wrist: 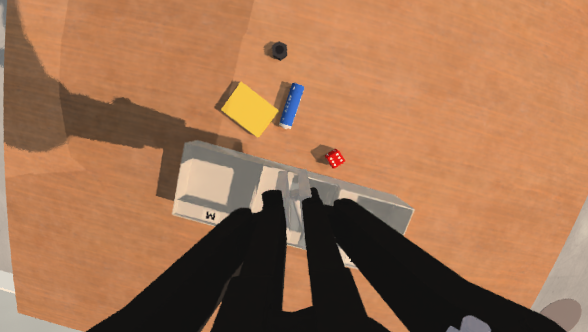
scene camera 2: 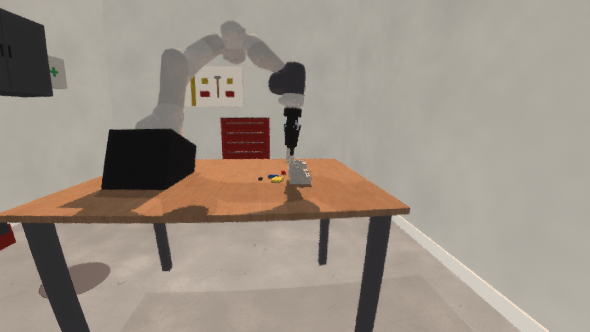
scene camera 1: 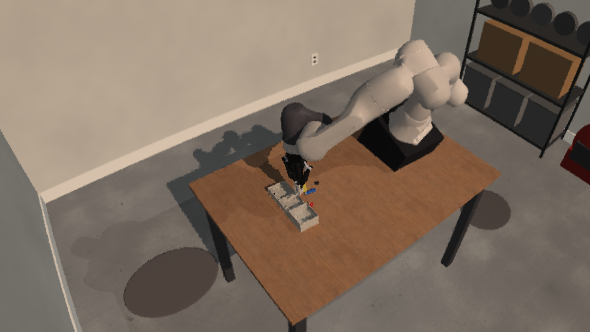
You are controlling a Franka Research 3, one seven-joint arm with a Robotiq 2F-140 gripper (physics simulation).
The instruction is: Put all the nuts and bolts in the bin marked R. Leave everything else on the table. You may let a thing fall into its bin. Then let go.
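Note:
My gripper (scene camera 1: 300, 189) (scene camera 2: 290, 158) (wrist: 293, 183) points down over the middle compartment of the grey three-part bin box (scene camera 1: 309, 225) (scene camera 2: 300, 176) (wrist: 190, 212). Its fingers are nearly closed on a small grey bolt, mostly hidden by the fingertips. A black hex nut (scene camera 1: 316, 182) (scene camera 2: 260, 178) (wrist: 279, 50) lies on the table, beyond the battery from the box. In the wrist view the left compartment's label looks like an M or an upside-down W. The fingers hide the middle label and most of the right one, so no R is readable.
A yellow block (scene camera 1: 304, 189) (scene camera 2: 277, 179) (wrist: 250, 109), a blue battery (scene camera 1: 310, 191) (scene camera 2: 272, 176) (wrist: 292, 106) and a red die (scene camera 1: 311, 204) (scene camera 2: 283, 172) (wrist: 335, 158) lie beside the box on the wooden table (scene camera 1: 390, 215). The box's walls and dividers stand around the fingertips.

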